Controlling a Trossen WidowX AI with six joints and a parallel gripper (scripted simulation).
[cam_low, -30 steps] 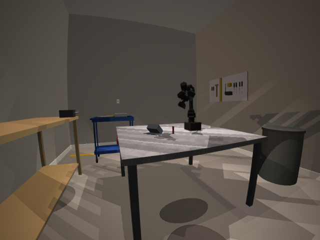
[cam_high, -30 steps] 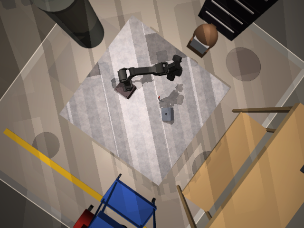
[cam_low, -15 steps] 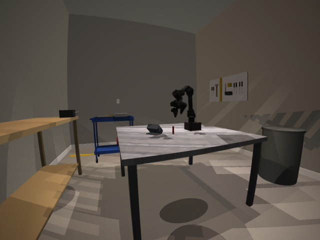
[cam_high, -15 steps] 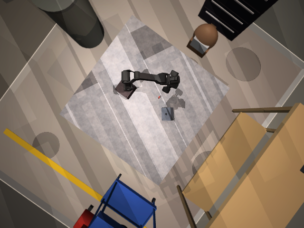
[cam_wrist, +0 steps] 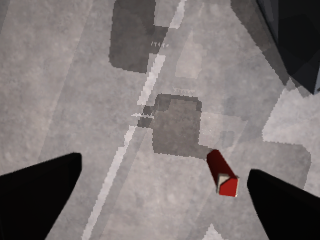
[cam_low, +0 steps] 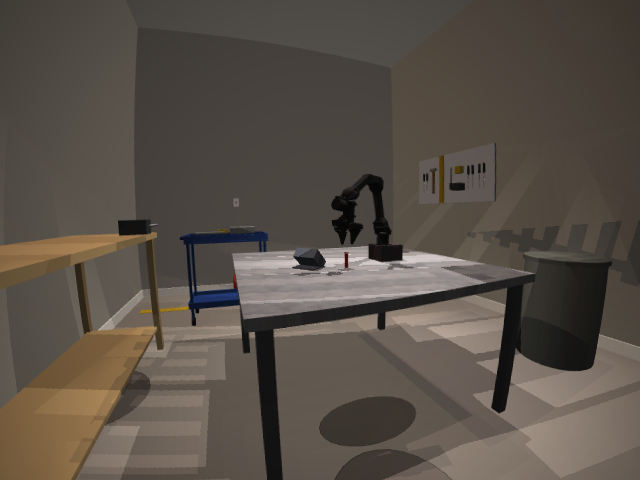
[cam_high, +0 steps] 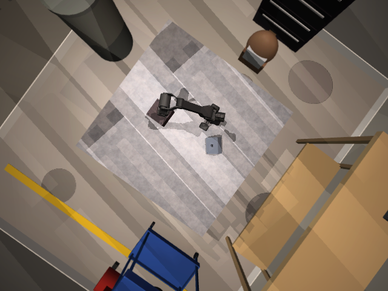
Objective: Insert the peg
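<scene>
Now: gripper tip 20 mm past the red peg, 50 mm to the left of it and 70 mm above it. Round my gripper tip: grey sloped panel (140 mm ahead, 140 mm to the right, 80 mm below).
</scene>
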